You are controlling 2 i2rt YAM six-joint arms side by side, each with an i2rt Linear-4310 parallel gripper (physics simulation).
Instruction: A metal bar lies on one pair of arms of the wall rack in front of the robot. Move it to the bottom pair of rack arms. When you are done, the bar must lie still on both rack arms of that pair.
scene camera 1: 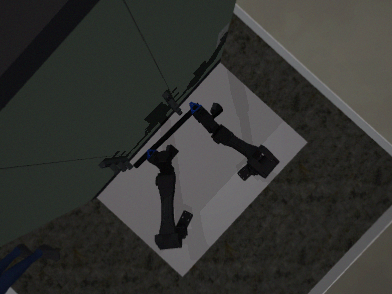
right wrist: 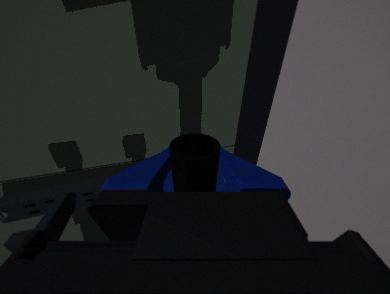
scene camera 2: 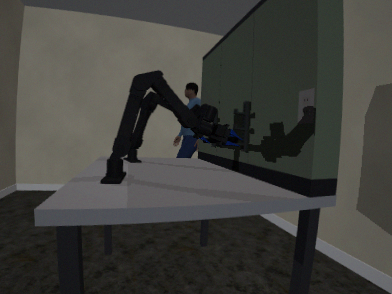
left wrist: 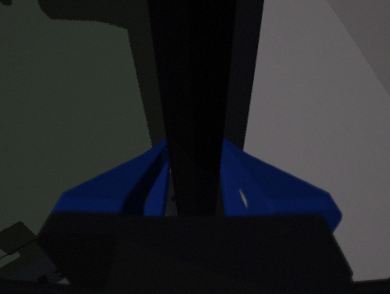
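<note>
The dark metal bar (scene camera 1: pixel 169 133) (left wrist: pixel 195 95) (right wrist: pixel 195 162) is held by both grippers, alongside the wall and close to the front ends of the rack arms in scene camera 1. My left gripper (scene camera 1: pixel 151 154) (left wrist: pixel 195 147) is shut on the bar near its lower-left end. My right gripper (scene camera 1: pixel 194 107) (scene camera 2: pixel 235 137) (right wrist: pixel 194 147) is shut on its upper-right end. The wall rack (scene camera 1: pixel 116 163) (scene camera 2: pixel 246 120) has two uprights with short arms. The grippers appear near the height of its lowest arms in scene camera 2. Whether the bar touches a rack arm cannot be told.
The green wall panel (scene camera 1: pixel 90 90) (scene camera 2: pixel 285 60) stands behind the rack along the back edge of the white table (scene camera 1: pixel 220 185) (scene camera 2: pixel 165 200). Dark shadows of arms and rack fall on the panel. A person (scene camera 2: pixel 189 107) stands beyond the table in scene camera 2.
</note>
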